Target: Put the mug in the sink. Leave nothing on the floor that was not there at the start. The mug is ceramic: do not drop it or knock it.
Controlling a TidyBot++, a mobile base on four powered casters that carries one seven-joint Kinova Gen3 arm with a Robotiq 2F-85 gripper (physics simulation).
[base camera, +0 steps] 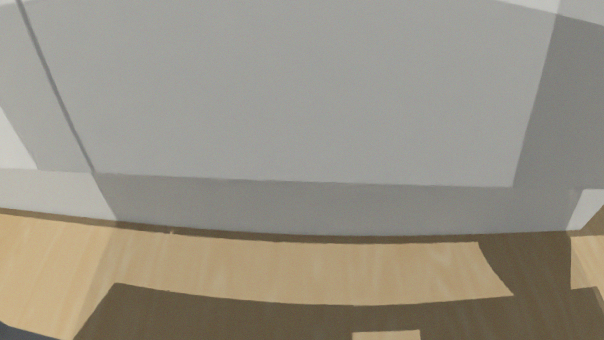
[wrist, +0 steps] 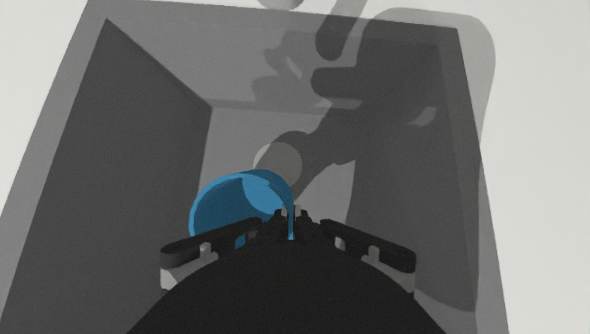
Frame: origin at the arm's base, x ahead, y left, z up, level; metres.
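Where they show: gripper, fingertip midpoint: (wrist: 290,214).
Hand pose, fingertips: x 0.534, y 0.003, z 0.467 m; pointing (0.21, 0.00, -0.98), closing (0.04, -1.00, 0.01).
Observation:
After its pixels a point has its place.
The blue mug (wrist: 215,205) {x 0.538, y 0.086, z 0.462 m} is in the wrist view, left of the fingertips, with its round opening towards the camera. My gripper (wrist: 290,214) {x 0.534, y 0.003, z 0.467 m} is shut on the mug, with a thin blue part of it between the fingertips. The mug is over the grey sink (wrist: 50,135), whose walls show on both sides of it. The round drain (wrist: 280,162) shows just beyond the mug. The mug's underside is hidden, so its height above the sink bottom cannot be told. The mug does not show in the base camera view.
The pale countertop (wrist: 540,150) {x 0.610, y -0.226, z 0.514 m} borders the sink. Part of a grey fixture (wrist: 280,3) {x 0.740, y 0.029, z 0.521 m} shows at the sink's far edge. In the base camera view a grey cabinet front (base camera: 300,100) {x 0.284, y 0.002, z -0.172 m} stands close ahead, above the wooden floor (base camera: 310,270) {x 0.294, y -0.013, z -0.396 m}. Arm shadows lie across the sink.

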